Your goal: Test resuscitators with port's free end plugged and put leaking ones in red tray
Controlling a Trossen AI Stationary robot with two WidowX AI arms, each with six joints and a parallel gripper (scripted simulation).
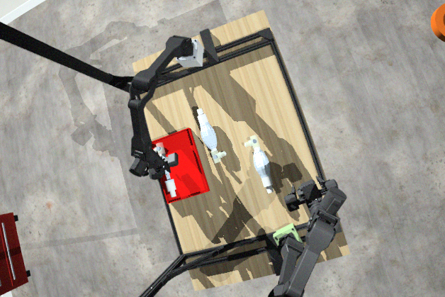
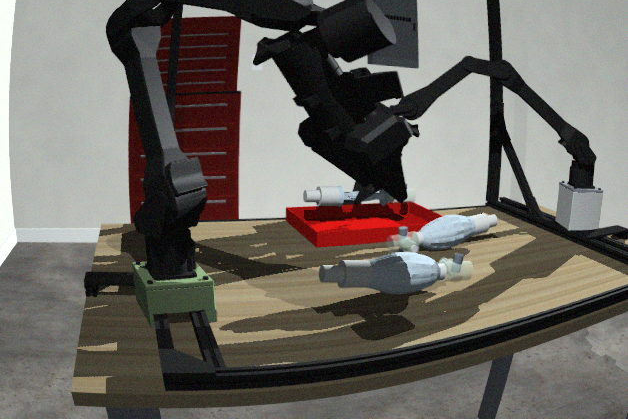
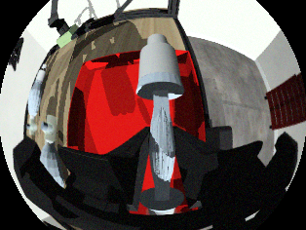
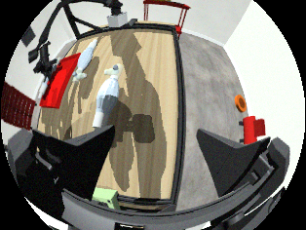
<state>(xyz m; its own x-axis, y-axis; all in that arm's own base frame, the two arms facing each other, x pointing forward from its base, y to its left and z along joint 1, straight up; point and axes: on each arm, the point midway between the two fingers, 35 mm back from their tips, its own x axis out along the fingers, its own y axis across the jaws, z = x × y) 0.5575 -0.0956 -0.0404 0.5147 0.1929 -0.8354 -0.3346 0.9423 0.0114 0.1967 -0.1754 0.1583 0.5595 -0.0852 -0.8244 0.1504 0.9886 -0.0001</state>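
Right now the red tray is 7 cm below my left hand, 5 cm ahead of it and 1 cm to the right of it.
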